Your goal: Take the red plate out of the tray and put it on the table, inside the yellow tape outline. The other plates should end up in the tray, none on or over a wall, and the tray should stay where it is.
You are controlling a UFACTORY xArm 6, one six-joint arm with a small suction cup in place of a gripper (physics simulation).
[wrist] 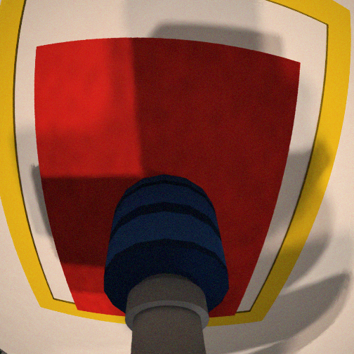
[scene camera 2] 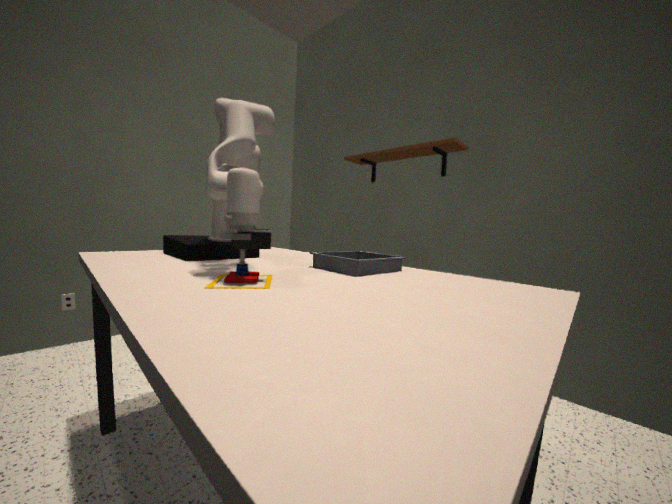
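Pixels of known places: hand at its tool point: (scene camera 2: 242, 279); arm's base at its link origin: (scene camera 2: 223, 240).
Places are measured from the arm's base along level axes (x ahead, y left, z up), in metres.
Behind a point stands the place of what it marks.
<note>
The red plate (scene camera 2: 238, 279) @(y -0.245, x 0.550, z -0.052 m) (wrist: 210, 110) is level at the table surface, within the yellow tape outline (scene camera 2: 268, 281) @(y -0.169, x 0.560, z -0.063 m) (wrist: 338, 75); whether a thin gap is left under it I cannot tell. In the wrist view its near edge overlaps the near tape strip, seen at a slant. My gripper, a blue suction cup (scene camera 2: 242, 270) (wrist: 166, 225), is pressed against the plate's top and is shut on it. The grey tray (scene camera 2: 356, 266) @(y 0.085, x 0.638, z -0.035 m) stands on the table to the right in the scene view. Its walls hide its inside, and the other plates do not show.
The black base block (scene camera 2: 187, 247) @(y -0.190, x 0.109, z -0.016 m) of the arm stands on the table (scene camera 2: 369, 352) @(y -0.312, x 0.959, z -0.065 m) behind the outline. A wooden shelf (scene camera 2: 409, 150) hangs on the wall, well above and behind the tray. The table's long left edge runs to the left of the outline in the scene view.
</note>
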